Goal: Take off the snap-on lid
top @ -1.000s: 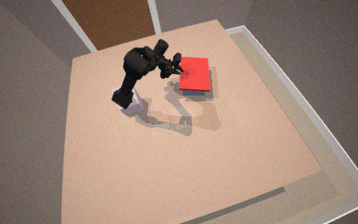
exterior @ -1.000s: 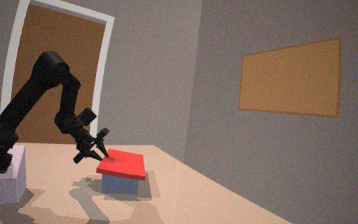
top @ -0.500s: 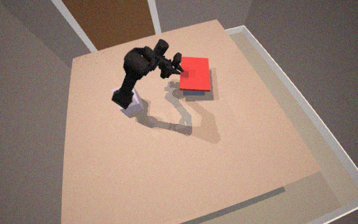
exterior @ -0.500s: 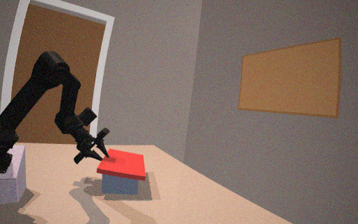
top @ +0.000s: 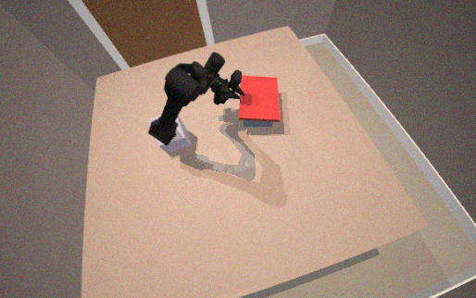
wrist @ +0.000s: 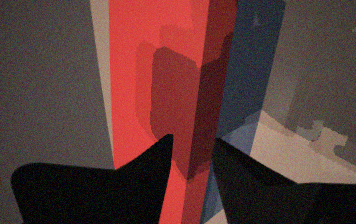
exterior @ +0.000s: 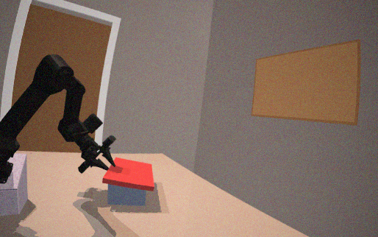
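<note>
The red lid lies 7 cm ahead of my gripper tip and 2 cm to the right of it. The rest, counted from my gripper tip: box 7 cm ahead, 5 cm below, 2 cm to the right.
</note>
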